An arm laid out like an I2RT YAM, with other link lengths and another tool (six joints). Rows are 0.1 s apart.
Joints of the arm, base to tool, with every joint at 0 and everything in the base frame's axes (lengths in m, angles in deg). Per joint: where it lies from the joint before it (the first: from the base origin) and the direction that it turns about. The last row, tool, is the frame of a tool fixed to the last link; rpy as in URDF.
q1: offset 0 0 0.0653 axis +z
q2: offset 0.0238 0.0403 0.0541 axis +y
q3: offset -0.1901 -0.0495 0 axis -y
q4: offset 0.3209 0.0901 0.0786 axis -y
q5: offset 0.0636 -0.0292 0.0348 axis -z
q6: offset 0.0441 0 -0.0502 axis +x
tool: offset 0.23 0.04 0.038 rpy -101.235 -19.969 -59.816
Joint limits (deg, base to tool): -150..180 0..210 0..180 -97..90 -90..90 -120..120
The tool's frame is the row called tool.
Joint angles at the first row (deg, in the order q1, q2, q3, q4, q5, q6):
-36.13 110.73 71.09 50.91 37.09 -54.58
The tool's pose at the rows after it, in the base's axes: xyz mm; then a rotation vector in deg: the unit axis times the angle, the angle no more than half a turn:
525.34, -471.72, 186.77, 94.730, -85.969, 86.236
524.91, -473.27, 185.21, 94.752, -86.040, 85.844
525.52, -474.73, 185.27, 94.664, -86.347, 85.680
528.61, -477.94, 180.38, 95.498, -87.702, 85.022
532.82, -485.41, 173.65, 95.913, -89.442, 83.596
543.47, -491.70, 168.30, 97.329, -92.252, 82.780
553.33, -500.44, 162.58, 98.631, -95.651, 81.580
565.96, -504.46, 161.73, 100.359, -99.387, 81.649
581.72, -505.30, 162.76, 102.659, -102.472, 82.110
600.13, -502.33, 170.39, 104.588, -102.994, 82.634
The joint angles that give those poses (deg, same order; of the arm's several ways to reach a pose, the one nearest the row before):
-36.17 110.89 71.15 50.74 37.18 -54.67
-36.27 111.12 71.36 50.56 37.22 -54.76
-36.26 111.45 71.97 50.10 37.44 -54.60
-36.31 112.13 73.37 47.70 37.53 -53.16
-36.37 114.19 76.47 44.74 38.21 -51.89
-36.22 116.57 81.11 39.39 38.41 -48.73
-36.28 119.45 86.74 33.05 38.55 -45.13
-36.16 121.83 92.35 26.33 37.94 -40.51
-35.94 124.45 98.24 20.08 36.59 -36.32
-35.24 127.42 104.34 15.95 35.72 -34.87

